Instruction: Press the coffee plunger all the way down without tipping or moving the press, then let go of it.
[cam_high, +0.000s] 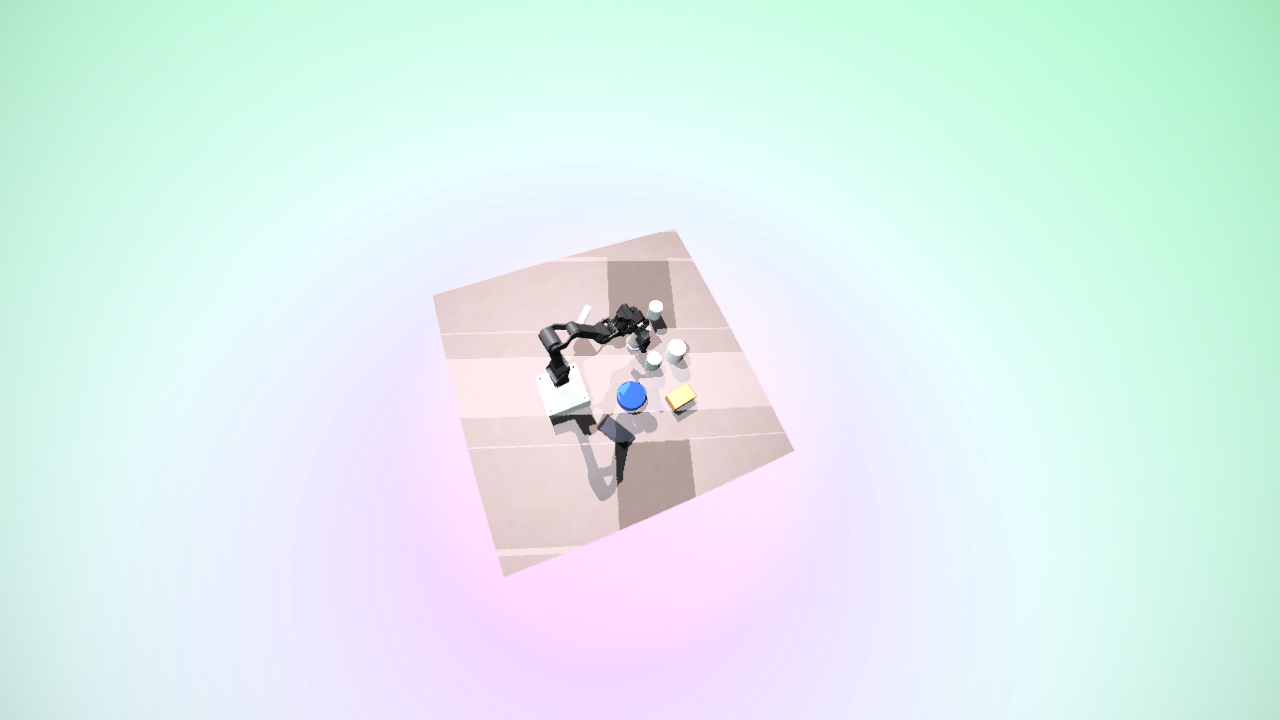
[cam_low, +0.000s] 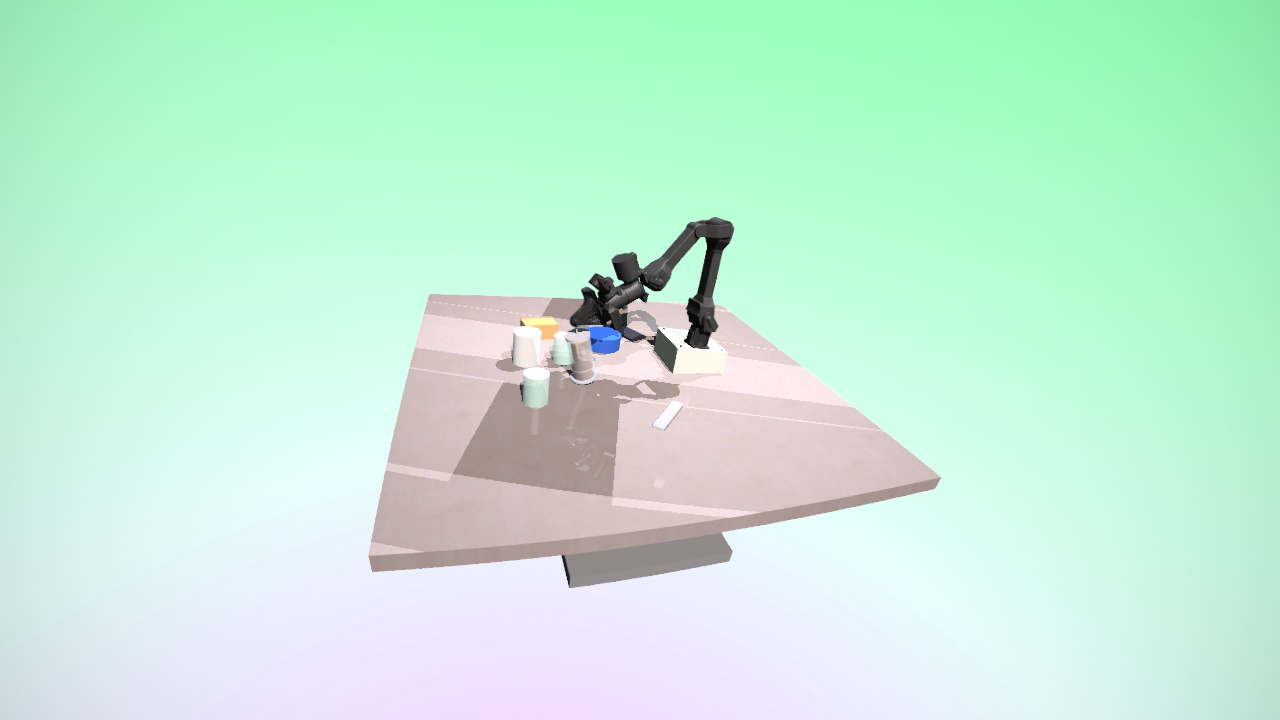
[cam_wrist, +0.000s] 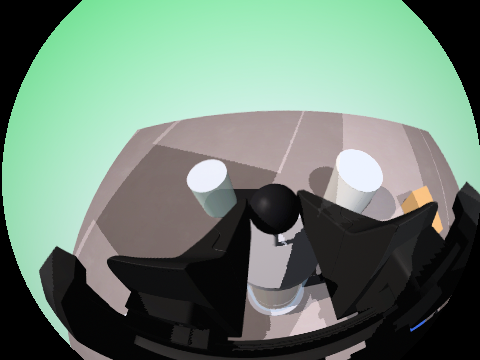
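Right now the coffee press is 3 cm behind my gripper tip, 2 cm to the right of it and 8 cm below it. Round my gripper tip: blue disc (18 cm behind, 22 cm to the right, 15 cm below); orange block (1 cm ahead, 33 cm to the right, 15 cm below).
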